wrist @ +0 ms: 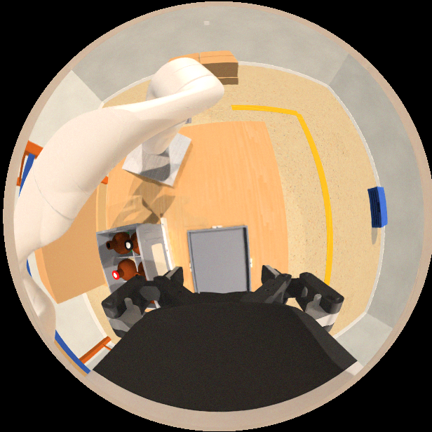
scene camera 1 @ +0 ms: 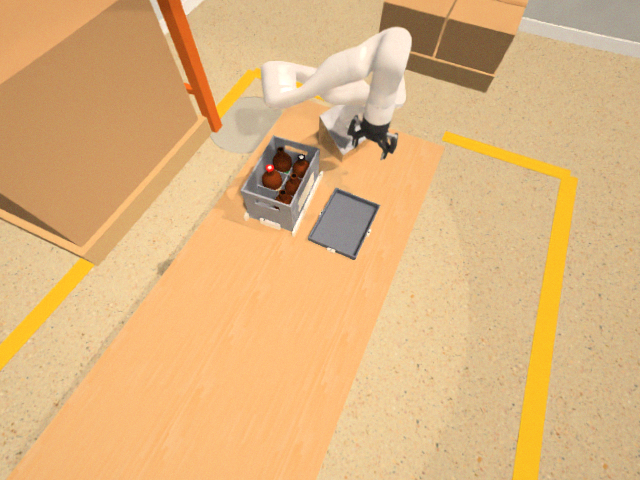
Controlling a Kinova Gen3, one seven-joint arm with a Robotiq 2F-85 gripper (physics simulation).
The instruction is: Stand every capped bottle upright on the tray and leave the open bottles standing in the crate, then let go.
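Places are measured from the arm's base along level axes (x right, y ahead, z up), in millimetres.
Pixels of known places: gripper, fingertip midpoint: (scene camera 1: 368, 152); arm's base, link origin: (scene camera 1: 349, 117).
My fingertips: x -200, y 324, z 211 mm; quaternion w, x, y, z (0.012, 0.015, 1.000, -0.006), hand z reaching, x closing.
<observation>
For each thing: its top centre in the pictures, then the offset to it from my fingertips. "*": a spot on its surface instead. Level surfaces: height alone.
- grey crate, top centre: (scene camera 1: 281, 168) dx +278, dy +82, dz -152 mm
- back left bottle, top centre: (scene camera 1: 280, 149) dx +335, dy -3, dz -164 mm
- dark grey tray, surface spot: (scene camera 1: 344, 223) * dx +14, dy +81, dz -322 mm
- wooden table, surface height: dz -327 mm
A grey crate (scene camera 1: 258, 212) (wrist: 148, 240) holds several upright brown bottles. One bottle (scene camera 1: 271, 179) (wrist: 129, 270) has a red cap. Another bottle (scene camera 1: 301, 167) has a white cap, which also shows in the wrist view. The back left bottle (scene camera 1: 281, 161) (wrist: 120, 243) shows a dark top without a visible cap. Two nearer bottles (scene camera 1: 293, 184) (scene camera 1: 283, 198) also show dark tops; their lower parts are hidden by the crate. The dark grey tray (scene camera 1: 344, 223) (wrist: 220, 260) lies empty beside the crate. My gripper (scene camera 1: 370, 149) (wrist: 222, 275) is open and empty, raised above the table, towards its back end from the tray.
The grey base block (scene camera 1: 336, 135) (wrist: 162, 162) stands at the back of the wooden table (scene camera 1: 248, 320) (wrist: 230, 175), behind the crate. A large cardboard box (scene camera 1: 103, 129) stands left of the table. More boxes (scene camera 1: 470, 43) (wrist: 220, 62) stand on the floor behind the arm.
</observation>
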